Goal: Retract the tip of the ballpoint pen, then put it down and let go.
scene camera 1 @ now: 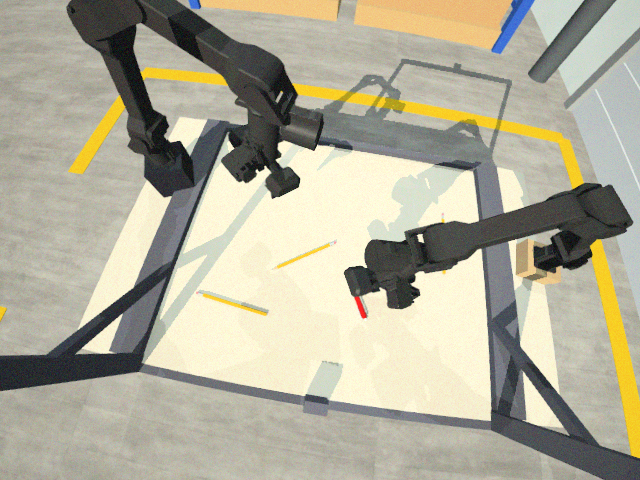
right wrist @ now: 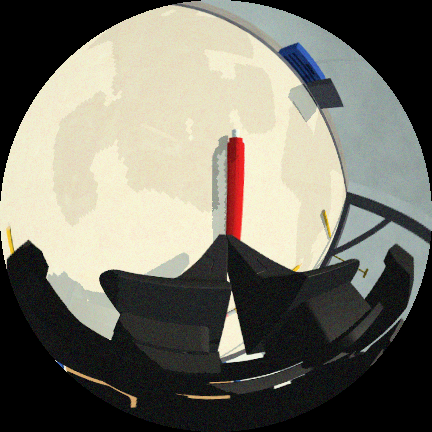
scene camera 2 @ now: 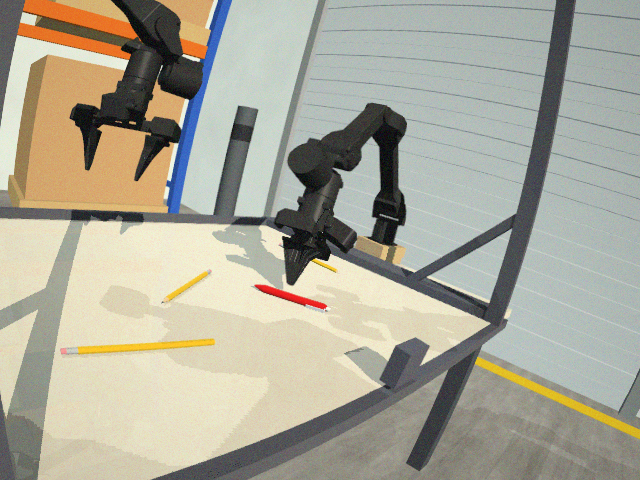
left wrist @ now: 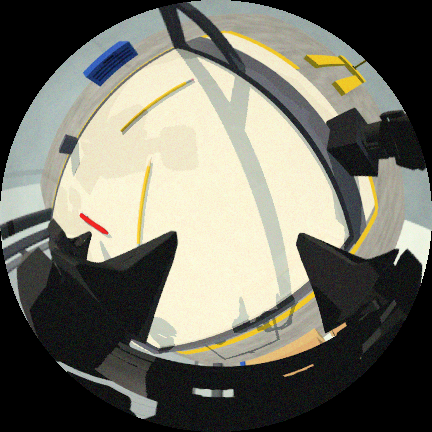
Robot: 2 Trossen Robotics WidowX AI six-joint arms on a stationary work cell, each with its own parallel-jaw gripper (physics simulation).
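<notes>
The red ballpoint pen lies flat on the table, with a pale button and a silver clip at one end. The pointed end faces away from scene camera 2; whether its writing tip is out is too small to tell. My right gripper is shut and empty, pointing down close over the pen; its fingertips hide the pen's pointed end in the right wrist view. My left gripper is open and empty, high above the table and well away from the pen.
One yellow pencil lies mid-table, another pencil lies at the left, and a third pencil is partly hidden by the right arm. A dark block stands on the table's frame edge.
</notes>
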